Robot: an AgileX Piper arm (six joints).
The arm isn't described. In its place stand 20 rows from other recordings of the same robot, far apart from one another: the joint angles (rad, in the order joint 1, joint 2, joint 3, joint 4, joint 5, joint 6), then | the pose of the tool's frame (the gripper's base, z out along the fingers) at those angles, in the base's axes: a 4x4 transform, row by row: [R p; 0 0 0 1], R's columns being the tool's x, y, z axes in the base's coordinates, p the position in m.
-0.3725, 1.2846, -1.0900, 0.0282, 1.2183, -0.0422 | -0.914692, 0.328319, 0.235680, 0.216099; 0.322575, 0.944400, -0.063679, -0.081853; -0.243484, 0.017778, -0.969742, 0.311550; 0, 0, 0, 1
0.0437, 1.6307, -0.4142, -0.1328, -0.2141, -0.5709 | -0.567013, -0.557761, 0.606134, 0.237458; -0.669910, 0.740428, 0.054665, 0.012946; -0.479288, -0.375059, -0.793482, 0.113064; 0, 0, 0, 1
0.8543, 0.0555, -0.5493, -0.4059, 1.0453, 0.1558 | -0.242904, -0.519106, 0.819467, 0.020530; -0.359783, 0.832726, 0.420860, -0.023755; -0.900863, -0.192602, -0.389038, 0.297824; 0, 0, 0, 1
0.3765, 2.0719, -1.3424, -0.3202, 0.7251, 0.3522 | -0.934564, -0.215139, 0.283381, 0.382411; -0.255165, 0.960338, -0.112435, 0.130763; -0.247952, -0.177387, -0.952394, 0.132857; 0, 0, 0, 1
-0.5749, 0.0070, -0.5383, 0.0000, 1.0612, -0.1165 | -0.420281, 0.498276, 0.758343, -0.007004; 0.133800, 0.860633, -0.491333, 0.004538; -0.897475, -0.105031, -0.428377, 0.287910; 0, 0, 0, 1
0.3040, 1.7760, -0.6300, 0.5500, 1.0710, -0.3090 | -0.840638, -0.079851, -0.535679, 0.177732; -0.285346, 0.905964, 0.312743, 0.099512; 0.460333, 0.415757, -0.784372, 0.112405; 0, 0, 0, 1
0.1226, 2.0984, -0.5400, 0.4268, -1.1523, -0.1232 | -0.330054, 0.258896, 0.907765, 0.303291; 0.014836, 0.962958, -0.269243, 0.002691; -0.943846, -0.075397, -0.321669, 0.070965; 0, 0, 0, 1
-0.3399, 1.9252, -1.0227, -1.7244, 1.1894, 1.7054 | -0.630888, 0.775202, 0.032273, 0.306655; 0.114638, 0.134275, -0.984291, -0.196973; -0.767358, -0.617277, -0.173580, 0.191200; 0, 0, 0, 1
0.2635, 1.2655, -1.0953, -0.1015, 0.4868, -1.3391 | 0.145930, -0.545230, 0.825487, 0.271747; -0.984816, -0.000752, 0.173599, 0.068842; -0.094030, -0.838286, -0.537061, 0.356199; 0, 0, 0, 1
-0.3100, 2.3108, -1.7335, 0.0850, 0.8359, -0.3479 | -0.967844, 0.012821, 0.251225, 0.451906; 0.009524, 0.999852, -0.014336, -0.138739; -0.251371, -0.011482, -0.967823, 0.118799; 0, 0, 0, 1
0.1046, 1.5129, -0.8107, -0.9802, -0.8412, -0.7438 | 0.693487, -0.088591, 0.715002, 0.303456; -0.715986, 0.025807, 0.697638, 0.088512; -0.080256, -0.995734, -0.045533, 0.276304; 0, 0, 0, 1
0.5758, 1.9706, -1.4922, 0.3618, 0.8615, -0.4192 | -0.668832, -0.731638, 0.131793, 0.335486; -0.637002, 0.655415, 0.405783, 0.246932; -0.383265, 0.187448, -0.904417, 0.210512; 0, 0, 0, 1
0.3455, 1.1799, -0.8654, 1.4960, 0.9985, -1.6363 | -0.122751, -0.972235, 0.199227, 0.185007; -0.161002, 0.217595, 0.962669, 0.147668; -0.979291, 0.086093, -0.183242, 0.347052; 0, 0, 0, 1
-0.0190, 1.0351, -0.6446, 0.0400, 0.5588, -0.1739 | -0.752140, -0.100733, 0.651259, 0.194169; -0.125224, 0.992089, 0.008830, -0.001760; -0.646997, -0.074912, -0.758804, 0.262591; 0, 0, 0, 1
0.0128, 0.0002, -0.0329, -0.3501, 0.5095, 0.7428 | -0.261968, 0.279921, 0.923589, 0.047975; 0.411453, 0.898071, -0.155482, -0.014611; -0.872971, 0.339282, -0.350440, 0.181603; 0, 0, 0, 1
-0.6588, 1.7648, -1.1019, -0.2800, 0.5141, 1.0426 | -0.014778, 0.956641, 0.290894, 0.275263; 0.907840, 0.134765, -0.397071, -0.228744; -0.419056, 0.258217, -0.870469, 0.195374; 0, 0, 0, 1
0.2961, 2.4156, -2.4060, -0.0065, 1.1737, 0.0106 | -0.853031, -0.282278, 0.438928, 0.503950; -0.251779, 0.959331, 0.127636, 0.153169; -0.457107, -0.001635, -0.889410, 0.242023; 0, 0, 0, 1
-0.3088, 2.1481, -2.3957, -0.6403, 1.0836, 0.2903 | -0.607386, 0.630997, 0.482623, 0.440324; 0.153404, 0.689254, -0.708094, -0.190892; -0.779455, -0.356050, -0.515440, 0.394810; 0, 0, 0, 1
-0.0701, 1.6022, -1.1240, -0.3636, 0.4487, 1.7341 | 0.051927, 0.744120, 0.666025, 0.347570; 0.973037, 0.112380, -0.201420, -0.038478; -0.224728, 0.658526, -0.718220, 0.263454; 0, 0, 0, 1
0.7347, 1.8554, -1.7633, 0.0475, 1.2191, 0.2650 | -0.859407, -0.460421, 0.222331, 0.292713; -0.402565, 0.877415, 0.260930, 0.269909; -0.315215, 0.134743, -0.939406, 0.318469; 0, 0, 0, 1
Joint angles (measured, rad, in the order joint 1, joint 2, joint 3, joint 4, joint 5, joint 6), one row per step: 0.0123, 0.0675, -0.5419, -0.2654, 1.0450, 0.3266; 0.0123, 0.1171, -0.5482, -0.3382, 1.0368, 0.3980; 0.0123, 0.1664, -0.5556, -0.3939, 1.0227, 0.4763; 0.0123, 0.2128, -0.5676, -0.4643, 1.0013, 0.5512; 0.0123, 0.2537, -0.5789, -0.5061, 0.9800, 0.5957; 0.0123, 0.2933, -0.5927, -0.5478, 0.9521, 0.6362; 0.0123, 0.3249, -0.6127, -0.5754, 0.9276, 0.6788; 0.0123, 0.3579, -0.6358, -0.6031, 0.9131, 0.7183; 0.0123, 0.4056, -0.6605, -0.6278, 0.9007, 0.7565; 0.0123, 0.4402, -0.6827, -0.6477, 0.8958, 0.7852
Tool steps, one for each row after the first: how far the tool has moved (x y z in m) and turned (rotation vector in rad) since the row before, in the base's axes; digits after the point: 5 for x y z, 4 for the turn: 0.00740, -0.00525, 0.00367, -0.0027, 0.0171, -0.0672; 0.00791, -0.00372, 0.00397, 0.0139, 0.0049, -0.0580; 0.00742, -0.00442, 0.00617, -0.0057, -0.0116, -0.0574; 0.00717, -0.00223, 0.00509, -0.0062, -0.0067, -0.0281; 0.00736, -0.00188, 0.00614, -0.0113, -0.0152, -0.0209; 0.00562, -0.00095, 0.00738, 0.0040, -0.0274, -0.0158; 0.00541, -0.00116, 0.00743, 0.0033, -0.0196, -0.0182; 0.00868, -0.00094, 0.00670, 0.0050, -0.0044, -0.0167; 0.00606, -0.00090, 0.00574, 0.0031, -0.0049, -0.0149
